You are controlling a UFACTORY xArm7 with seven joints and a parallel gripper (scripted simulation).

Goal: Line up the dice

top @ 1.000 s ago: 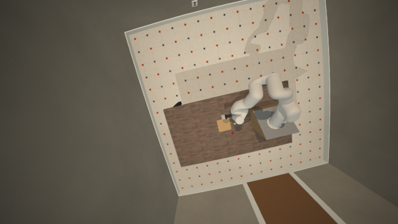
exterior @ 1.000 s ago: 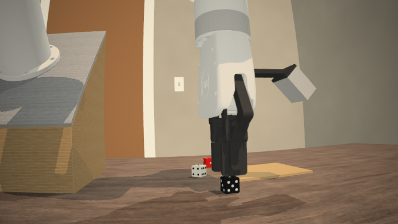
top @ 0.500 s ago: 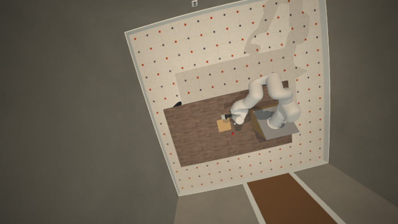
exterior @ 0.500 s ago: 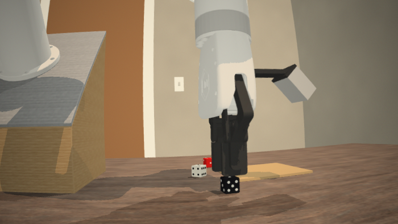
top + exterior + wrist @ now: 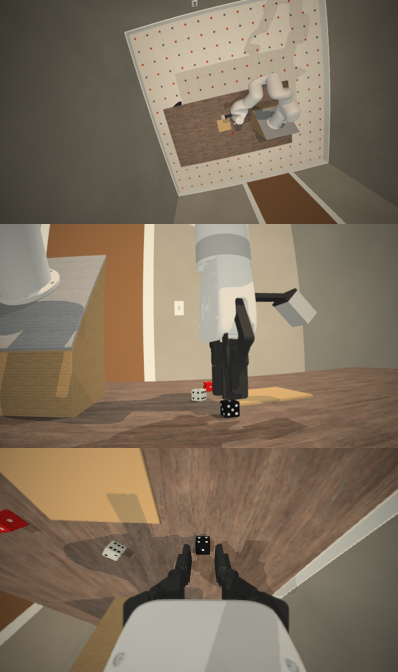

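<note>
Now: the tan mat 80 mm ahead of my hand, 140 mm to the left of it and 40 mm below it. The rest, counted from my hand: red die (250 mm to the left, 40 mm below).
</note>
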